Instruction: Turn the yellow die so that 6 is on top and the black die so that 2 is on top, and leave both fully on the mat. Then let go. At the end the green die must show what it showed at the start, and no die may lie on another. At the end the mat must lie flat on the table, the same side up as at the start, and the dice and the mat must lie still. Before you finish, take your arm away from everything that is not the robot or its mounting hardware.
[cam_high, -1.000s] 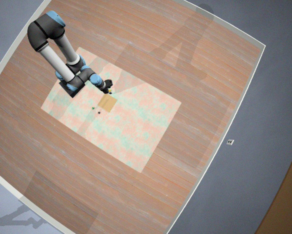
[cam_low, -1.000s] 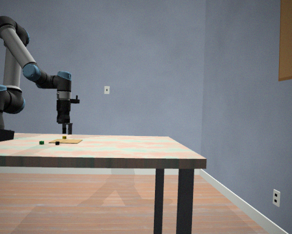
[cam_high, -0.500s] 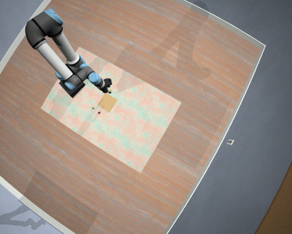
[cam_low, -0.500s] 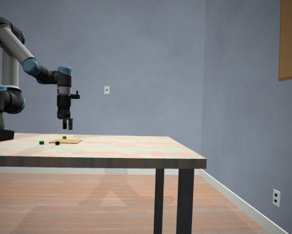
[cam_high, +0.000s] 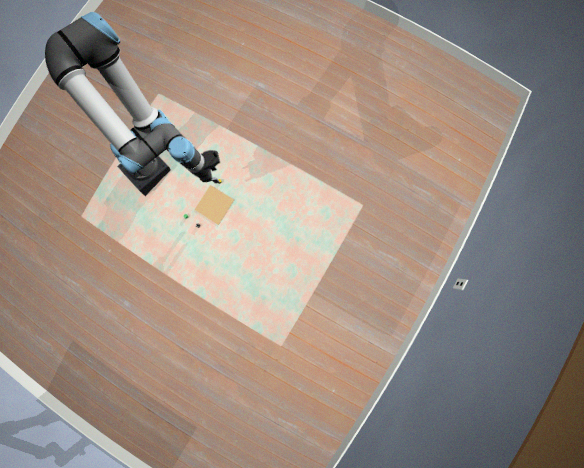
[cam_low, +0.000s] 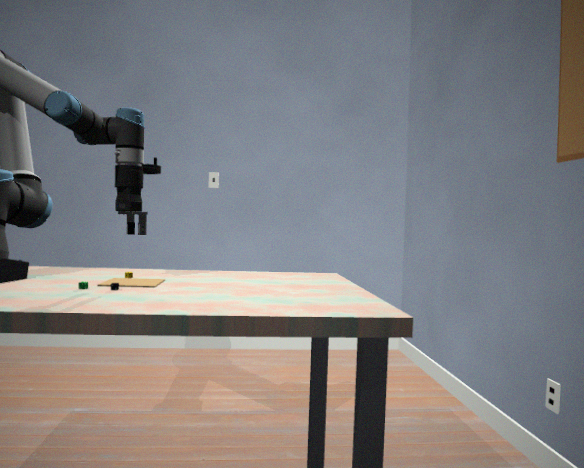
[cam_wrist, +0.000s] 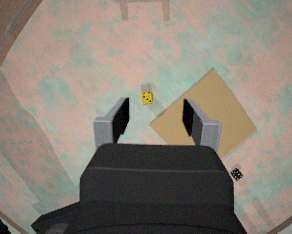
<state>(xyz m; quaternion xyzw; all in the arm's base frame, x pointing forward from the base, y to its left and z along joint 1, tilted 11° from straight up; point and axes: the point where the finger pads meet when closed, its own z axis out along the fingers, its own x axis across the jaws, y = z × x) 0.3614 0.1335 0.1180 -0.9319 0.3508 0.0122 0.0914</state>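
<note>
The yellow die is 20 mm behind my hand and 130 mm below it. Round my hand: black die: 20 mm ahead, 230 mm to the right, 130 mm below; then tan mat: 30 mm ahead, 110 mm to the right, 140 mm below; then green die: 50 mm behind, 230 mm to the right, 130 mm below.
</note>
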